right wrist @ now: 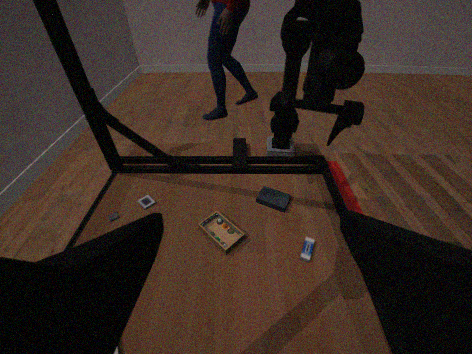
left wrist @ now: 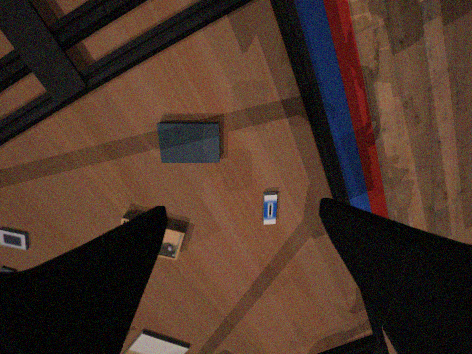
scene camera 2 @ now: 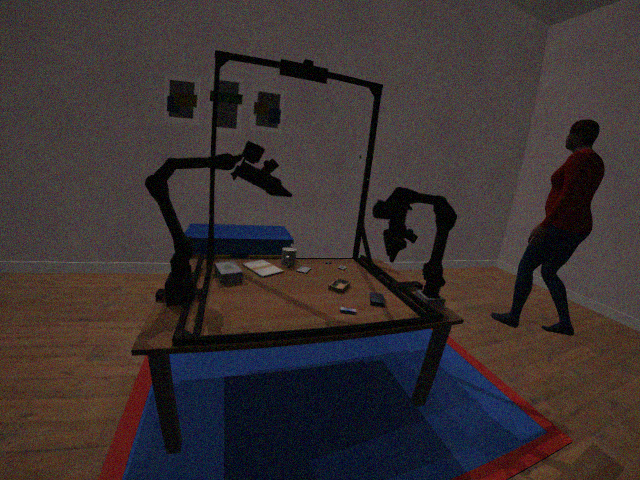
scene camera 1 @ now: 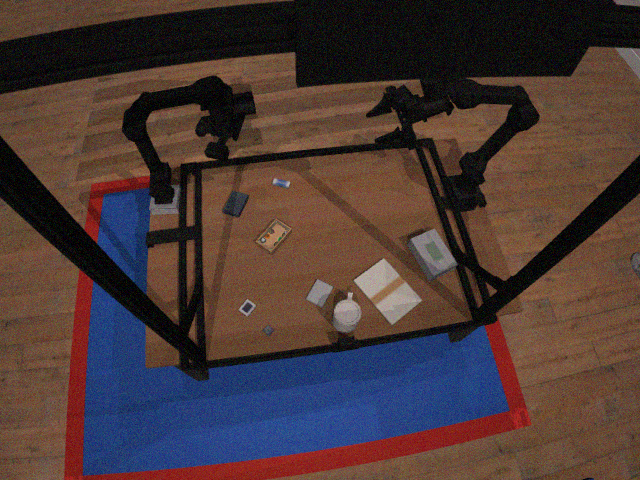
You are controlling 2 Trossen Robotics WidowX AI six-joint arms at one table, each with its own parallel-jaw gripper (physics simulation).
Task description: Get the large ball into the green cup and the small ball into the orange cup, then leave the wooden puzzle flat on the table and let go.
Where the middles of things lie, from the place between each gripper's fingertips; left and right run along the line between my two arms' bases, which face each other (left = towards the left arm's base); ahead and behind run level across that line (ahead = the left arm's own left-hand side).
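Relative to the wooden puzzle (right wrist: 226, 236), my right hand is 9 cm past it, 28 cm to the right of it and 42 cm above it. Measured from my right hand, the blue block (left wrist: 180, 142) is 4 cm ahead of it, 42 cm to the left of it and 42 cm below it; the white mug (scene camera 1: 347, 313) is 37 cm behind it, 5 cm to the left of it and 39 cm below it.
Relative to the wooden puzzle, my left hand is 13 cm to the left of it, 20 cm past it and 21 cm above it. Measured from my left hand, the blue block is 1 cm to the left of it, 6 cm behind it and 21 cm below it; the white mug is 36 cm to the right of it, 19 cm below it and 48 cm behind it.
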